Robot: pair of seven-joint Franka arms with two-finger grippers.
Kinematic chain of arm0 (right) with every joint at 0, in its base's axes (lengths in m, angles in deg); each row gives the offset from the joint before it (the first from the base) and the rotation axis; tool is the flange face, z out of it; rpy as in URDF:
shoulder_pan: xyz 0 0 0.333 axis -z
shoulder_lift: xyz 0 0 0 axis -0.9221 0.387 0
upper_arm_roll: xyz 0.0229 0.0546 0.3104 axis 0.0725 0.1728 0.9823
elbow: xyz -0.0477 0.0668 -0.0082 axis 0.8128 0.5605 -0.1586
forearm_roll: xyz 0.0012 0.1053 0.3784 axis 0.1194 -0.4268 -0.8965
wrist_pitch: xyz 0 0 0 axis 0.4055 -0.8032 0.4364
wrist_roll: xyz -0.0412 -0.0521 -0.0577 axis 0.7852 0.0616 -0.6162
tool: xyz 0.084 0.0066 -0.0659 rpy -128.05 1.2 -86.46
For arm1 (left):
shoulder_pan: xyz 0 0 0.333 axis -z
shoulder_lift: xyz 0 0 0 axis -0.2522 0.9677 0
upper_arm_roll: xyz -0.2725 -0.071 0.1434 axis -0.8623 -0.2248 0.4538
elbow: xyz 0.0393 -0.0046 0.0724 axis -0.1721 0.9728 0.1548
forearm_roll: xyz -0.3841 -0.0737 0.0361 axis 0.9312 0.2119 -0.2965
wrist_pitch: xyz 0 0 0 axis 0.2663 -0.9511 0.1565
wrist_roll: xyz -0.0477 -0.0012 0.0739 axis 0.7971 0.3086 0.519
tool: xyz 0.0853 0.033 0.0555 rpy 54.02 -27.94 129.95
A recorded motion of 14 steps. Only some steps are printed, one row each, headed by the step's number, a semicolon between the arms.
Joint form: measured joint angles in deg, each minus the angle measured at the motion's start. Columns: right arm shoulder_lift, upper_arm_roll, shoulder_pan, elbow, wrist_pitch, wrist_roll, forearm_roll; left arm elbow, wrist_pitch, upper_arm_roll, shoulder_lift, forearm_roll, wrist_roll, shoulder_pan.
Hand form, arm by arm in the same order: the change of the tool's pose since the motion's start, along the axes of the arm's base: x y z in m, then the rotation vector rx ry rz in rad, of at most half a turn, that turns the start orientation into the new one. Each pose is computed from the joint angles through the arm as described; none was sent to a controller.
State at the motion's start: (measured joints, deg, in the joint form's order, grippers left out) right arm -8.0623 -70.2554 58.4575 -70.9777 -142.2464 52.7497 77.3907; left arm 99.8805 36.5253 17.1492 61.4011 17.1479 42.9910 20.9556
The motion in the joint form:
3: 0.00 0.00 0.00 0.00 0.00 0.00 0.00; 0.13 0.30 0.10 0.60 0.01 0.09 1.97
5: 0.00 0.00 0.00 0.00 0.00 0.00 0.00; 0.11 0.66 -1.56 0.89 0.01 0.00 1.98
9: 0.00 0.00 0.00 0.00 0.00 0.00 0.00; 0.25 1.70 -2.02 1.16 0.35 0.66 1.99
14: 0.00 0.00 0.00 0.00 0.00 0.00 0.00; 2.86 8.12 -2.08 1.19 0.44 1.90 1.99
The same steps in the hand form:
3: 0.0000 0.0000 0.0000 0.0000 0.0000 0.0000; 0.0037 -0.0180 -0.0062 0.0010 0.0075 -0.0343
5: 0.0000 0.0000 0.0000 0.0000 0.0000 0.0000; 0.0055 -0.0342 -0.0083 0.0022 0.0057 -0.0621
9: 0.0000 0.0000 0.0000 0.0000 0.0000 0.0000; 0.0085 -0.0397 -0.0105 -0.0039 -0.0049 -0.0823
14: 0.0000 0.0000 0.0000 0.0000 0.0000 0.0000; 0.0192 -0.0413 -0.0225 -0.0068 -0.0703 -0.1074

